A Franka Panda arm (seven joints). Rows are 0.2 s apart.
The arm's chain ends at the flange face. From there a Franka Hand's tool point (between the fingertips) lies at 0.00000 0.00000 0.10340 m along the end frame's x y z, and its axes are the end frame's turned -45 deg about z.
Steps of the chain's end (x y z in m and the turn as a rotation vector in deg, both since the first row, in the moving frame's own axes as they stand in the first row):
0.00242 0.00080 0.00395 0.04 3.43 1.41
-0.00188 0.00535 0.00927 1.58 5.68 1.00
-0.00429 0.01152 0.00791 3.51 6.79 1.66
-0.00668 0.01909 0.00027 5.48 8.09 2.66
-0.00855 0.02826 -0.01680 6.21 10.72 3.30
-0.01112 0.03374 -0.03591 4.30 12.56 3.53
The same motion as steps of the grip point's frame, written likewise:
0.00552 0.00665 0.00376 -2.40 2.45 1.41
0.00409 0.00776 0.00872 -2.90 5.13 1.00
0.00186 0.00948 0.00699 -2.32 7.28 1.66
-0.00107 0.01249 -0.00123 -1.85 9.60 2.66
-0.00477 0.02026 -0.01921 -3.19 11.97 3.30
-0.01073 0.02709 -0.03867 -5.84 11.92 3.53

